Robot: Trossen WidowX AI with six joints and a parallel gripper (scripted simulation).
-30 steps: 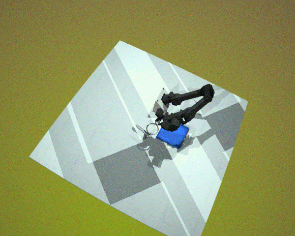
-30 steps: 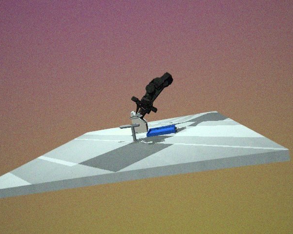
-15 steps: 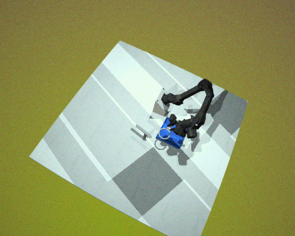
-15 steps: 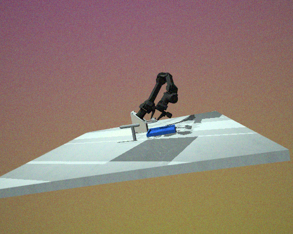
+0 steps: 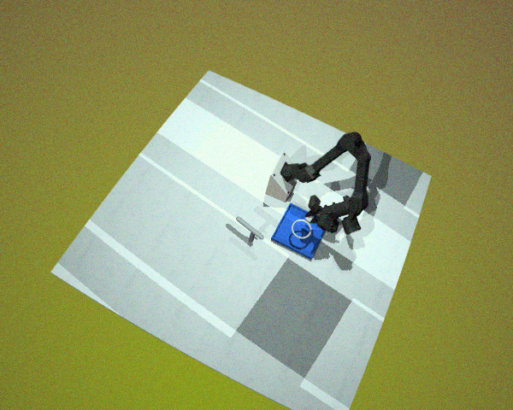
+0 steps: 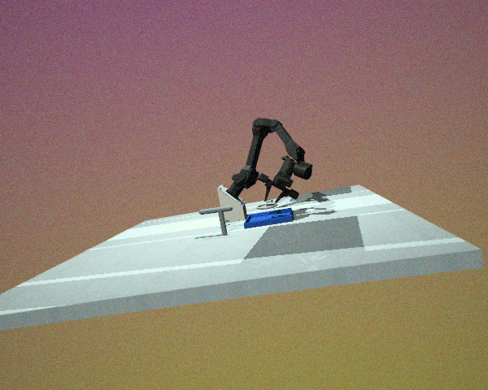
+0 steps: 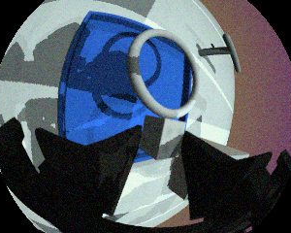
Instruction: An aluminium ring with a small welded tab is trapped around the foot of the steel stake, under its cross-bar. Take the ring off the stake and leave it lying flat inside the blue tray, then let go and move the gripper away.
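My gripper tip is now 5 cm short of the aluminium ring and 1 cm to the left of it. From my gripper tip the other things lie so: blue tray: 5 cm below, 4 cm ahead, 1 cm to the right.
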